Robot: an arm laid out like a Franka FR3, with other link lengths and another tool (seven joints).
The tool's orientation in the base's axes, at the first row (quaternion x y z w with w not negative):
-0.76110, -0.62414, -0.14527, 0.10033
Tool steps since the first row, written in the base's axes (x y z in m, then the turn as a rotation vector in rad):
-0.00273, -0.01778, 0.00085, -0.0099, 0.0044, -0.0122
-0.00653, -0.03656, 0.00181, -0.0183, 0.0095, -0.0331
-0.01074, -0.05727, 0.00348, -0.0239, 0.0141, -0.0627
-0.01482, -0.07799, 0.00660, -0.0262, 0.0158, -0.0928
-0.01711, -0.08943, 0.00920, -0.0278, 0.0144, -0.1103
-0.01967, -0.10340, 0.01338, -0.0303, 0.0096, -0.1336
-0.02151, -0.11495, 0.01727, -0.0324, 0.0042, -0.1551
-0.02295, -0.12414, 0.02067, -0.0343, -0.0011, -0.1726
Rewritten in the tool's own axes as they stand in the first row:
-0.01657, 0.00092, -0.00700, -0.0019, -0.0109, 0.0120
-0.03421, 0.00100, -0.01454, -0.0060, -0.0208, 0.0325
-0.05345, 0.00108, -0.02342, -0.0130, -0.0280, 0.0612
-0.07218, 0.00133, -0.03366, -0.0223, -0.0315, 0.0898
-0.08223, 0.00146, -0.04014, -0.0299, -0.0333, 0.1056
-0.09410, 0.00188, -0.04897, -0.0428, -0.0354, 0.1256
-0.10372, 0.00251, -0.05666, -0.0556, -0.0370, 0.1437
-0.11126, 0.00304, -0.06305, -0.0669, -0.0383, 0.1582

